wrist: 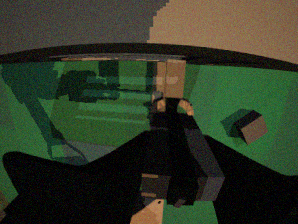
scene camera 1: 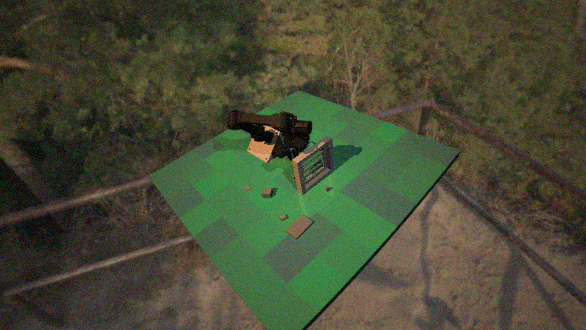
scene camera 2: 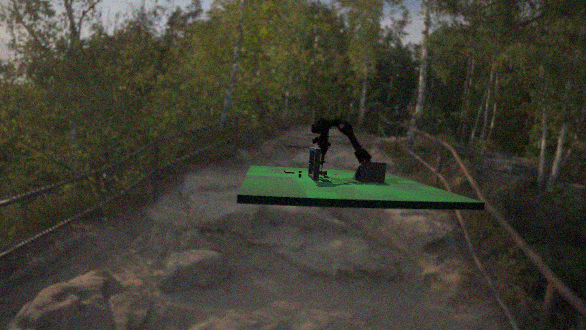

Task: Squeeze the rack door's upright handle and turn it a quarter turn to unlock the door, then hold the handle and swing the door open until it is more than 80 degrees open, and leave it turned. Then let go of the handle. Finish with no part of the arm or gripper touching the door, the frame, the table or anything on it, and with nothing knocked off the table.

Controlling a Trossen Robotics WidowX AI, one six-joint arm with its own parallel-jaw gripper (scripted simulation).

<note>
In view: the gripper [wrist: 175,138], a rack [scene camera 1: 327,141] and a cube [wrist: 250,127].
The rack is seen too in the wrist view [wrist: 258,39].
</note>
